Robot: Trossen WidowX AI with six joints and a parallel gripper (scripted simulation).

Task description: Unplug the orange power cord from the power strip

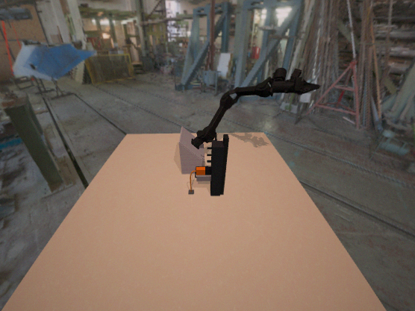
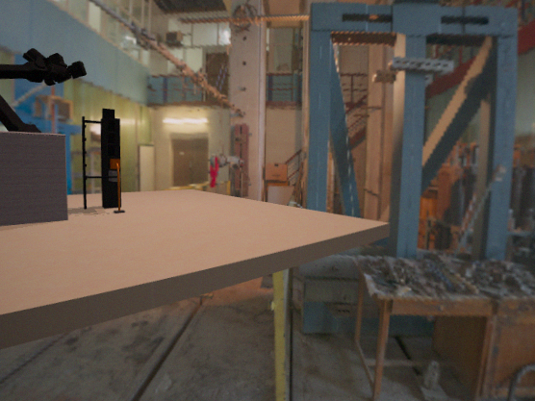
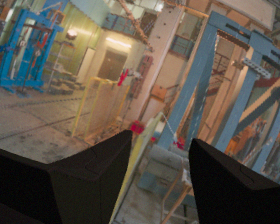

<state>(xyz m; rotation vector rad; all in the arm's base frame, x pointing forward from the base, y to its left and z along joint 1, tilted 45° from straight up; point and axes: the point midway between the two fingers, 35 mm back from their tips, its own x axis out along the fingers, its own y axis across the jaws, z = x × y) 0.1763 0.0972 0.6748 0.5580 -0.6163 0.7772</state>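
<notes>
Now: gripper tip 52 cm to the left of the orange plug, 41 cm above it and 7 cm short of it. Also, from my gripper tip: black power strip (45 cm to the right, 41 cm below, 8 cm ahead); grey end piece (59 cm to the right, 57 cm below, 7 cm ahead).
</notes>
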